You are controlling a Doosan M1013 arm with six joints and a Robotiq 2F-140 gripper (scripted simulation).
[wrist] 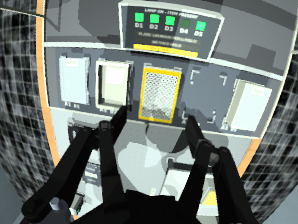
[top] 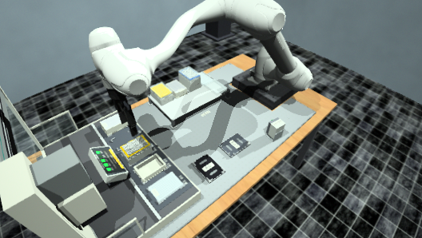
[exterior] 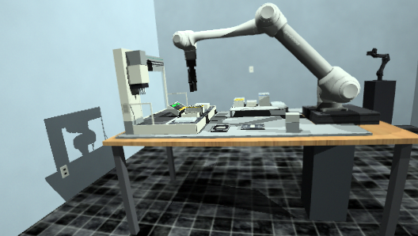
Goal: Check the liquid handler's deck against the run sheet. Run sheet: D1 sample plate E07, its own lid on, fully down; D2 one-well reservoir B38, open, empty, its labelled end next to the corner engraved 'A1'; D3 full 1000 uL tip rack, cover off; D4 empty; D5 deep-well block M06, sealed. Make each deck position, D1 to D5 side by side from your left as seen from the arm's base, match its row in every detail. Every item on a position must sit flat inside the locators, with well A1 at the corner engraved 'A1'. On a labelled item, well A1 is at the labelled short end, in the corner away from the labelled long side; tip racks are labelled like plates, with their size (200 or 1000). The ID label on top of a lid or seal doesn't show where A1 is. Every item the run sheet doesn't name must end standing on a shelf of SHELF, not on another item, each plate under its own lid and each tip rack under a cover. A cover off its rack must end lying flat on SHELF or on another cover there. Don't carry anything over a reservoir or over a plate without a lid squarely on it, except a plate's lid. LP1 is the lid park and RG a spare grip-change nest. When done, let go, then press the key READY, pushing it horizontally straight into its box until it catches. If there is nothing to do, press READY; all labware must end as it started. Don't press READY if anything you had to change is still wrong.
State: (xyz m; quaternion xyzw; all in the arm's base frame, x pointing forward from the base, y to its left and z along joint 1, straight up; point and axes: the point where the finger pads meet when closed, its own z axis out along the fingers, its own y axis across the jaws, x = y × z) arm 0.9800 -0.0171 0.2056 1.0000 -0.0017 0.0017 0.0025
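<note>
Right now my hand is 10 mm past the yellow-rimmed tip rack, 10 mm to the left of it and 160 mm above it. The rest, counted from my hand: one-well reservoir (120 mm to the left, 190 mm below); handler's head (280 mm ahead, 290 mm to the left, 130 mm above); white deep-well block (250 mm to the right, 180 mm below).
</note>
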